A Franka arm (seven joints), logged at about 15 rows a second.
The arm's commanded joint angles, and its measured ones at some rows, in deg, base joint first. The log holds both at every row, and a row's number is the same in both.
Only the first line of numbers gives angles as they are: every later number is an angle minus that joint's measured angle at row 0.
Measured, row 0: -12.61, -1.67, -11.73, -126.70, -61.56, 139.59, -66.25
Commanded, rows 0 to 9: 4.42, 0.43, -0.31, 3.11, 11.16, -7.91, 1.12; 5.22, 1.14, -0.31, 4.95, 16.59, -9.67, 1.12; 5.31, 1.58, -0.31, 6.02, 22.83, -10.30, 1.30; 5.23, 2.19, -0.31, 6.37, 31.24, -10.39, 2.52; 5.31, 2.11, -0.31, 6.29, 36.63, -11.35, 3.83; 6.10, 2.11, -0.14, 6.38, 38.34, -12.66, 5.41; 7.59, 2.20, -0.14, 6.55, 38.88, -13.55, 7.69; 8.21, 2.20, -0.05, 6.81, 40.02, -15.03, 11.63; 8.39, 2.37, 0.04, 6.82, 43.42, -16.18, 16.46; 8.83, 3.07, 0.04, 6.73, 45.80, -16.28, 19.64
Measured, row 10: 7.53, 1.62, 0.13, 5.32, 41.49, -13.71, 13.08
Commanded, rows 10 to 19: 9.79, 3.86, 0.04, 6.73, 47.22, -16.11, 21.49; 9.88, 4.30, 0.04, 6.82, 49.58, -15.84, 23.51; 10.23, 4.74, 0.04, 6.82, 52.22, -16.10, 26.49; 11.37, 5.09, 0.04, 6.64, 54.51, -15.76, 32.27; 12.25, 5.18, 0.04, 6.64, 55.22, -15.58, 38.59; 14.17, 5.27, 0.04, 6.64, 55.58, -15.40, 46.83; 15.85, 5.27, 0.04, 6.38, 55.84, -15.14, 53.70; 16.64, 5.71, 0.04, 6.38, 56.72, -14.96, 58.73; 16.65, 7.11, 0.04, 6.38, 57.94, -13.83, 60.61; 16.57, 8.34, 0.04, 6.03, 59.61, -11.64, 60.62
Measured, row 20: 16.46, 5.60, 0.48, 5.45, 56.46, -14.11, 57.65
